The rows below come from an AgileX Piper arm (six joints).
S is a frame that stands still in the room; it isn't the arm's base.
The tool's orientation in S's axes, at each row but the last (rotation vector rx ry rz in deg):
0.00 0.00 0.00
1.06 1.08 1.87
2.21 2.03 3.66
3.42 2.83 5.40
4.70 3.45 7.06
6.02 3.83 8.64
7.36 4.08 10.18
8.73 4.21 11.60
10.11 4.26 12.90
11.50 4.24 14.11
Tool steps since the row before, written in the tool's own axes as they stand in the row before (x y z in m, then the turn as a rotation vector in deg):
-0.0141 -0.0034 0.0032 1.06 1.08 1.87
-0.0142 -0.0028 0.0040 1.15 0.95 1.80
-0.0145 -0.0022 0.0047 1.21 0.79 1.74
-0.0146 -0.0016 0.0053 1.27 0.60 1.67
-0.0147 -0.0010 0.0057 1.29 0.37 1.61
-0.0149 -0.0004 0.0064 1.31 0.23 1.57
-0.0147 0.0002 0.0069 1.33 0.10 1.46
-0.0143 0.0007 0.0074 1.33 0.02 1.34
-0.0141 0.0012 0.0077 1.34 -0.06 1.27
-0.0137 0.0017 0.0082 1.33 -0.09 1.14
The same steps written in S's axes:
-0.0141 -0.0034 0.0032 1.06 1.08 1.87
-0.0140 -0.0033 0.0042 1.15 0.95 1.80
-0.0142 -0.0033 0.0051 1.22 0.80 1.73
-0.0141 -0.0033 0.0059 1.29 0.62 1.64
-0.0141 -0.0033 0.0064 1.34 0.40 1.56
-0.0142 -0.0033 0.0072 1.38 0.27 1.51
-0.0139 -0.0033 0.0077 1.41 0.16 1.38
-0.0135 -0.0033 0.0082 1.41 0.10 1.25
-0.0132 -0.0033 0.0085 1.43 0.04 1.16
-0.0129 -0.0033 0.0090 1.42 0.03 1.03

